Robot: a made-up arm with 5 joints.
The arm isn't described. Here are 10 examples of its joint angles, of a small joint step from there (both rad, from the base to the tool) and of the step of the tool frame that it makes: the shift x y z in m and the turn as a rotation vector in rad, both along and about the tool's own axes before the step.
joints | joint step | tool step
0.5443 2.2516 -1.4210 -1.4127 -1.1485 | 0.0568 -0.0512 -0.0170 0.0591 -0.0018 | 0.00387 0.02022 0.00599 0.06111 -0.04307 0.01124
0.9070 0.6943 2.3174 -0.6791 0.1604 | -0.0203 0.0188 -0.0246 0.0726 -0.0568 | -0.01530 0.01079 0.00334 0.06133 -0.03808 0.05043
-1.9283 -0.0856 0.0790 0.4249 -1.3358 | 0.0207 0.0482 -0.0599 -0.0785 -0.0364 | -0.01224 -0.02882 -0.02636 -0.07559 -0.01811 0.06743
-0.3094 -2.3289 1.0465 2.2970 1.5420 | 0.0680 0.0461 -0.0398 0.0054 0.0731 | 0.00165 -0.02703 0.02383 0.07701 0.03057 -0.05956
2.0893 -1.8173 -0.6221 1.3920 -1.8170 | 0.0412 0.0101 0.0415 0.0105 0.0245 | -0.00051 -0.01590 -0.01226 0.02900 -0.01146 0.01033
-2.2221 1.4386 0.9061 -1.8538 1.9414 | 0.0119 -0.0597 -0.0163 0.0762 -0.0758 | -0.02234 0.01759 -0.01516 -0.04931 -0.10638 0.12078
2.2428 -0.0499 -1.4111 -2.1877 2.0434 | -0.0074 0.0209 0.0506 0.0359 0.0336 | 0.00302 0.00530 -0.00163 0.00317 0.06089 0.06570
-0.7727 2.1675 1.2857 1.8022 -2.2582 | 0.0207 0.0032 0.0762 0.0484 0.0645 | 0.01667 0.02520 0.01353 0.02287 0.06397 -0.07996
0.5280 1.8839 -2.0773 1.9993 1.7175 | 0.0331 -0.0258 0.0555 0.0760 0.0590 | 0.00846 0.00006 -0.01211 -0.03979 0.09400 0.03205
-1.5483 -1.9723 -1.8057 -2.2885 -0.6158 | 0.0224 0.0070 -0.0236 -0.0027 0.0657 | 0.00663 0.00194 0.00140 0.02764 0.05821 0.02533
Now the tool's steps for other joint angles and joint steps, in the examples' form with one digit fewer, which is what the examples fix.
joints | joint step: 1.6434 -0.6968 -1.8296 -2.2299 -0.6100 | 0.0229 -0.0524 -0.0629 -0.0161 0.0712
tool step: 0.0058 -0.0149 -0.0009 -0.0226 0.0661 0.0792
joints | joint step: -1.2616 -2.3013 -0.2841 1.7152 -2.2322 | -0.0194 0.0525 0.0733 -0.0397 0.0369
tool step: -0.0051 0.0064 0.0002 0.0803 0.0006 -0.0446
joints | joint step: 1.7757 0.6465 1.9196 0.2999 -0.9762 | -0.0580 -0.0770 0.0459 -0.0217 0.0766
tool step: 0.0430 0.0106 0.0255 0.0386 0.0791 -0.0487
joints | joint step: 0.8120 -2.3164 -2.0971 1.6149 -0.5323 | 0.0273 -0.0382 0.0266 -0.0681 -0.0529
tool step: 0.0071 -0.0362 -0.0250 -0.0735 -0.0887 0.0555
